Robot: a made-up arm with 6 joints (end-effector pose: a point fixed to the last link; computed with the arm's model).
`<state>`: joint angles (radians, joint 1 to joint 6).
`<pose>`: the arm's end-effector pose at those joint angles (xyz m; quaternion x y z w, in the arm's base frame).
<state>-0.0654 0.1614 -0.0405 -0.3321 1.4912 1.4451</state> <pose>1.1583 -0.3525 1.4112 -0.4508 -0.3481 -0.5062 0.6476</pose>
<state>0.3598 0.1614 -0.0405 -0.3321 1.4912 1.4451</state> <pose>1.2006 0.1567 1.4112 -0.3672 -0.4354 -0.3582 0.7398</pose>
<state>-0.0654 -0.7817 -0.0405 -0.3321 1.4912 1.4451</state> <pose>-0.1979 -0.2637 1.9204 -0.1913 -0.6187 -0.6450 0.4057</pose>
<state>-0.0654 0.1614 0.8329 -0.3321 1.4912 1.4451</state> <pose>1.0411 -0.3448 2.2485 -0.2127 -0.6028 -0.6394 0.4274</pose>
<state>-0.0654 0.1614 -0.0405 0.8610 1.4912 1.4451</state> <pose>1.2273 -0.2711 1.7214 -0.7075 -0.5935 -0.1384 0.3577</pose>
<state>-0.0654 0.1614 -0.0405 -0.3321 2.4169 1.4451</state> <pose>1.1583 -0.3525 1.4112 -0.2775 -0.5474 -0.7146 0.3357</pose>
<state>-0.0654 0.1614 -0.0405 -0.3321 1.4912 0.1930</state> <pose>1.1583 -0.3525 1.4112 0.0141 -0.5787 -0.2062 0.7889</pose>
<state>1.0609 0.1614 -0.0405 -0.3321 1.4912 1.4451</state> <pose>0.8163 0.8942 1.4112 -0.1953 -0.5350 -0.0824 0.8178</pose>
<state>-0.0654 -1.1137 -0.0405 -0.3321 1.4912 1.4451</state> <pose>-0.7044 -0.2305 1.7749 -0.0867 -0.6841 -0.6610 0.2960</pose>
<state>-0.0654 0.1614 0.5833 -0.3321 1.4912 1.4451</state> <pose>1.1494 -0.3519 2.0245 -0.2870 -0.5398 -0.6129 0.5007</pose>
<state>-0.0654 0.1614 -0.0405 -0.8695 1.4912 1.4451</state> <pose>1.1385 -0.2634 1.2859 -0.2765 -0.1913 -0.6206 0.7084</pose>
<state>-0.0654 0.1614 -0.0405 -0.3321 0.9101 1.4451</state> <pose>1.1583 -0.3525 1.4112 -0.5127 -0.1822 -0.3172 0.7768</pose>
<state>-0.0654 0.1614 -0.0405 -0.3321 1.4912 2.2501</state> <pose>1.1583 -0.3525 1.4112 -0.6684 -0.1220 -0.6021 0.4192</pose>
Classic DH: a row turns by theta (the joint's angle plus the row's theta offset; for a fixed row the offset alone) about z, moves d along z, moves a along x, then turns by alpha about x. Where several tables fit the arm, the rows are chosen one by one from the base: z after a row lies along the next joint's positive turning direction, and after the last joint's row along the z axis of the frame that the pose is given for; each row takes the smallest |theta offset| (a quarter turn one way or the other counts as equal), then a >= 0, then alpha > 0; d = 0 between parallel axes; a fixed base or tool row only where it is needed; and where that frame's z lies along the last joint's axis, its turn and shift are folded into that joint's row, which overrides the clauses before.
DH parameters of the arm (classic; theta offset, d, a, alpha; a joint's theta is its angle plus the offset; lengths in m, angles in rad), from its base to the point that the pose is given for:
joint 1: 0 0.333 0 -1.5708
joint 2: -1.5708 0 1.389 3.1416
joint 3: 0 0 0 -1.5708
joint 4: 0 -0.995 0 1.5708
joint 5: 0 0.292 0 -1.5708
joint 6: 1.5708 0 0 1.5708
tool (fixed): -1.5708 0 0 0

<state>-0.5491 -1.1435 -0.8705 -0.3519 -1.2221 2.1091</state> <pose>-0.3809 -0.0883 1.0800 -0.6400 0.3034 0.2857 0.6456</pose>
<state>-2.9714 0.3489 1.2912 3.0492 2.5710 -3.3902</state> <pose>-0.9738 -0.4624 2.4590 0.7304 -0.0145 -0.6827 0.0130</pose>
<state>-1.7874 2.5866 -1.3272 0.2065 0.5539 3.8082</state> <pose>-0.2743 0.0835 -0.1962 -0.2608 -0.3144 0.4944 0.7673</pose>
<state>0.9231 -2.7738 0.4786 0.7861 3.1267 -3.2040</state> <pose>-0.7196 -1.2932 -1.2785 -0.8037 -0.4282 0.1440 0.3872</pose>
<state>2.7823 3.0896 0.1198 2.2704 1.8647 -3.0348</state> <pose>0.7483 -0.4819 -1.4443 -0.5313 0.4978 -0.6820 0.0683</pose>
